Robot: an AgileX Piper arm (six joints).
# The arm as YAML. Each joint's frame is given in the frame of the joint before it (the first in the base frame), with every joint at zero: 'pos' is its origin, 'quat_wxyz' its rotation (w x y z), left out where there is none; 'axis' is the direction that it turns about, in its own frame. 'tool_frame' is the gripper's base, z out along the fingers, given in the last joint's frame.
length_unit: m
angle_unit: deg
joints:
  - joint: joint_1
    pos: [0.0, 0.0, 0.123]
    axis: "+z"
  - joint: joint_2
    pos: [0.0, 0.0, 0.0]
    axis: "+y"
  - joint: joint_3
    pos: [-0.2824, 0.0, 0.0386]
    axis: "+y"
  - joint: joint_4
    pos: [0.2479, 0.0, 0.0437]
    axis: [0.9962, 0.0, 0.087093]
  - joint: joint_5
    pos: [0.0, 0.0, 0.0]
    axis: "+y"
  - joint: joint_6
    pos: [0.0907, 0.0, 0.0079]
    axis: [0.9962, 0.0, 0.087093]
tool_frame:
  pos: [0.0, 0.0, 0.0]
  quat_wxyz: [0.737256, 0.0, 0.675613, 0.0]
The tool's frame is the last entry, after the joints.
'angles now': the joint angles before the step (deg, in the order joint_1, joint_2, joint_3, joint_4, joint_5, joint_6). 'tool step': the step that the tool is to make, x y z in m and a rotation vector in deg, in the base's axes. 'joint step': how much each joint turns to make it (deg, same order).
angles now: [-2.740 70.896 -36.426 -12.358 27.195 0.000]
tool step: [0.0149 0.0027 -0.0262 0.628 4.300 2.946]
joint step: [0.113 7.045 -0.006 3.098 -3.156 -4.748]
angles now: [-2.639 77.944 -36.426 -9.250 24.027 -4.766]
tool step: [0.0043 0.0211 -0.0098 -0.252 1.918 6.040]
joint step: [4.918 2.434 0.004 0.565 -0.629 -1.591]
